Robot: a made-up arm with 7 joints.
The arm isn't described. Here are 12 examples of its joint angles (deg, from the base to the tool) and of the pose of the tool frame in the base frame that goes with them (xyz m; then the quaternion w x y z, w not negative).
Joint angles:
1: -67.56 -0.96 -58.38 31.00 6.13 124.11 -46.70
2: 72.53 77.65 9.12 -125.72 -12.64 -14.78 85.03
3: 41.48 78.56 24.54 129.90 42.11 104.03 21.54
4: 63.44 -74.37 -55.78 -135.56 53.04 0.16 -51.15
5: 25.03 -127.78 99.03 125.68 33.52 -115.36 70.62
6: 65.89 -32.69 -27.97 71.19 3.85 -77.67 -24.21
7: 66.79 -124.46 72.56 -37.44 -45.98 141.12 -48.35
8: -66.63 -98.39 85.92 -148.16 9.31 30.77 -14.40
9: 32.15 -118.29 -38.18 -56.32 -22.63 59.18 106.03
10: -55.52 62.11 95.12 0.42 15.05 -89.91 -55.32
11: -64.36 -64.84 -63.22 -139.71 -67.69 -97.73 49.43
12: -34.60 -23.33 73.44 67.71 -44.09 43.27 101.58
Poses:
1: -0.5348 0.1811 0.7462 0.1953 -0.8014 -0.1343 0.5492
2: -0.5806 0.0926 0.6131 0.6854 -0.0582 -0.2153 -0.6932
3: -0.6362 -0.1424 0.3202 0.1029 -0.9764 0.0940 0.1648
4: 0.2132 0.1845 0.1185 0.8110 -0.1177 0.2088 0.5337
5: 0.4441 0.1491 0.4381 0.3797 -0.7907 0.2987 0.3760
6: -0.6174 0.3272 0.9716 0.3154 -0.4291 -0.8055 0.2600
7: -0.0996 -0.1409 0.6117 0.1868 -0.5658 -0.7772 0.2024
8: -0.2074 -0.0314 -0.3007 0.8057 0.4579 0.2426 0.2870
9: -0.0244 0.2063 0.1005 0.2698 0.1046 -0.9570 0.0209
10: -0.2260 0.1951 0.6390 0.3799 0.8863 -0.1331 0.2288
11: -0.0623 0.3022 0.7366 0.6769 -0.6890 -0.0783 0.2470
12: 0.0711 0.1458 0.4880 0.0226 -0.4517 -0.4957 -0.7415
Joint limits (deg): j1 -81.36..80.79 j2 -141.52..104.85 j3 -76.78..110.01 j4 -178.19..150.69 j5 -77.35..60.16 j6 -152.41..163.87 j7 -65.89..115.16
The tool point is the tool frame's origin. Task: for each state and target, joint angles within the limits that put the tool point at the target. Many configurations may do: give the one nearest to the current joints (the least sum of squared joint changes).
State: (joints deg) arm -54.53 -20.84 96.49 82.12 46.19 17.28 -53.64
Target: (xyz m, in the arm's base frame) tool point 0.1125 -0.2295 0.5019
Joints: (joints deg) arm -62.07 -19.07 98.94 76.04 44.05 22.95 -54.96
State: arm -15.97 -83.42 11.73 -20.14 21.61 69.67 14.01
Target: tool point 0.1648 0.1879 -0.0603
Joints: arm 14.33 -108.18 47.31 22.71 45.16 51.13 14.73
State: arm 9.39 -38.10 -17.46 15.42 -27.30 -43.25 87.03
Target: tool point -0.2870 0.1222 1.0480
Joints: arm -16.03 -39.76 -26.36 20.69 -36.14 -76.44 91.60
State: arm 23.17 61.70 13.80 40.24 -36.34 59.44 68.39
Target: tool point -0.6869 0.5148 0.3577
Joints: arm -7.35 59.87 3.95 50.19 -34.90 39.19 64.91
